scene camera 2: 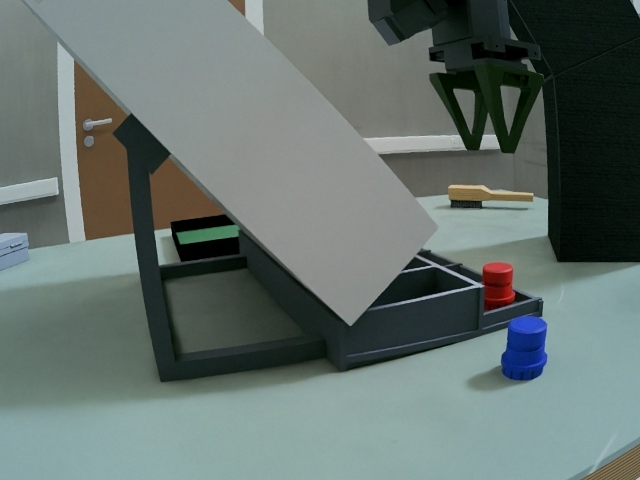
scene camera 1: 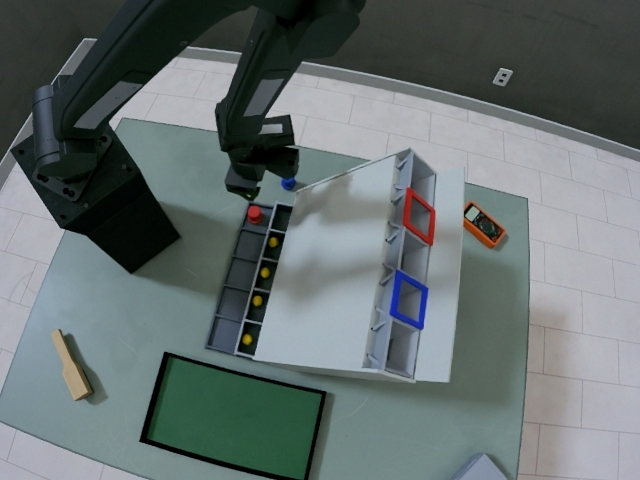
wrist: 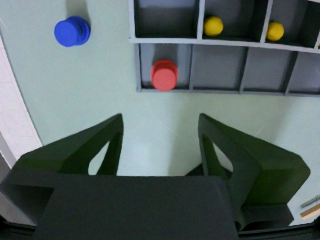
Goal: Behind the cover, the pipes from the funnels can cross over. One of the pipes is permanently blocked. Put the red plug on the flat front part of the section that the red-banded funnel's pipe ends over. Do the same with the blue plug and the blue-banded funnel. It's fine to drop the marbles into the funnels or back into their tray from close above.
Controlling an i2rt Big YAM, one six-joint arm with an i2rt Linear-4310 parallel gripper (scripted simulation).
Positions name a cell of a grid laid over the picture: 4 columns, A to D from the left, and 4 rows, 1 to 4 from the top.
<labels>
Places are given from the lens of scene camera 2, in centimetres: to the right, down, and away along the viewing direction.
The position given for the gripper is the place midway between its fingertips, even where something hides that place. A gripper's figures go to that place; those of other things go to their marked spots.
gripper (scene camera 2: D2): 15, -8, 46
wooden brush (scene camera 2: C2): 28, -8, 104
green marble tray (scene camera 2: B2): -20, -1, 92
The marked spots on the wooden brush and the green marble tray are 50 cm apart.
</labels>
